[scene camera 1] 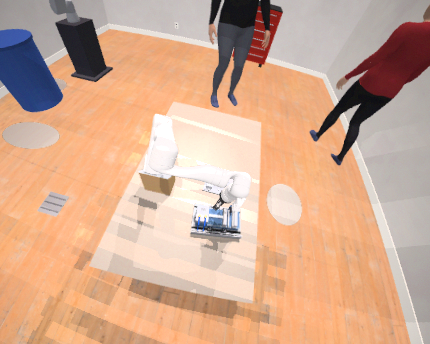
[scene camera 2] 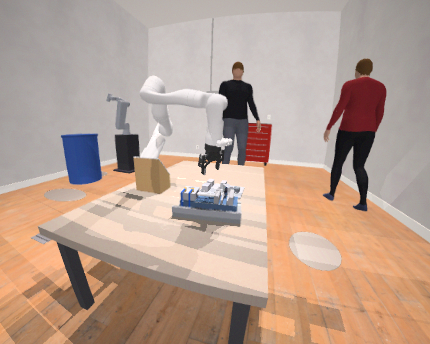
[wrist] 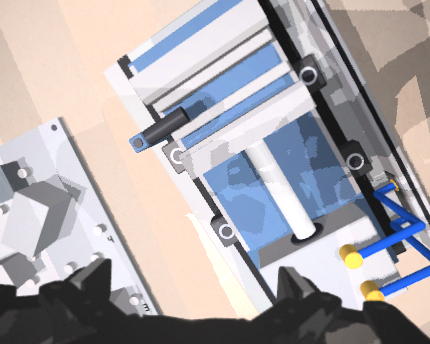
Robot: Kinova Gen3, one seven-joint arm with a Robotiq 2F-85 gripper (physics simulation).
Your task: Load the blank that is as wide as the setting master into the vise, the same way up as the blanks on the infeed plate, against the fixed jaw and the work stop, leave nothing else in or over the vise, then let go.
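Places are measured from the arm's base along level axes (x ahead, y left, z up), in metres.
Pixels of known places: gripper, fingertip midpoint: [scene camera 1: 220, 200] [scene camera 2: 210, 171] [wrist: 194, 280]; arm's base, link origin: [scene camera 1: 152, 171] [scene camera 2: 147, 162].
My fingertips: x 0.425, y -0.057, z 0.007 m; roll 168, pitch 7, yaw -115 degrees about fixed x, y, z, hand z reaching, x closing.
Observation:
Ahead of a thing's pixels: the offset from my fingertips to its top centre. "spot": to the spot under its first point.
My gripper [scene camera 1: 218, 204] [scene camera 2: 210, 167] [wrist: 194, 280] is open and empty, above the gap between the vise and the infeed plate. The vise @(dy -0.059, dx +0.020, dz -0.075 m) [scene camera 1: 216, 235] [scene camera 2: 207, 213] has a blue bed. In the wrist view its wide pale fixed jaw [wrist: 200, 56] is at the top, and the pale moving jaw [wrist: 250, 134] is lower, on a white rod @(dy -0.057, dx +0.003, dz -0.088 m) [wrist: 282, 190]. Two thin light bars cross the bed between the jaws; no block-shaped blank shows there. A black pin @(spot: dy +0.002, dx +0.080, dz -0.078 m) [wrist: 166, 125] on a blue block lies at the left side. The infeed plate @(spot: dy +0.167, dx +0.110, dz -0.166 m) [wrist: 37, 150] carries a pale angled blank @(dy +0.186, dx +0.045, dz -0.122 m) [wrist: 22, 220]. I cannot identify the setting master.
Round-holed dark clamps @(spot: dy -0.112, dx +0.074, dz -0.136 m) [wrist: 309, 76] line the vise's edges. Yellow fittings @(dy -0.087, dx -0.055, dz -0.064 m) [wrist: 352, 257] with blue hoses @(spot: dy -0.115, dx -0.050, dz -0.064 m) [wrist: 392, 242] stand at its cylinder end. A brown block [scene camera 1: 157, 184] [scene camera 2: 150, 175] stands by the arm's base. Two people stand beyond the table.

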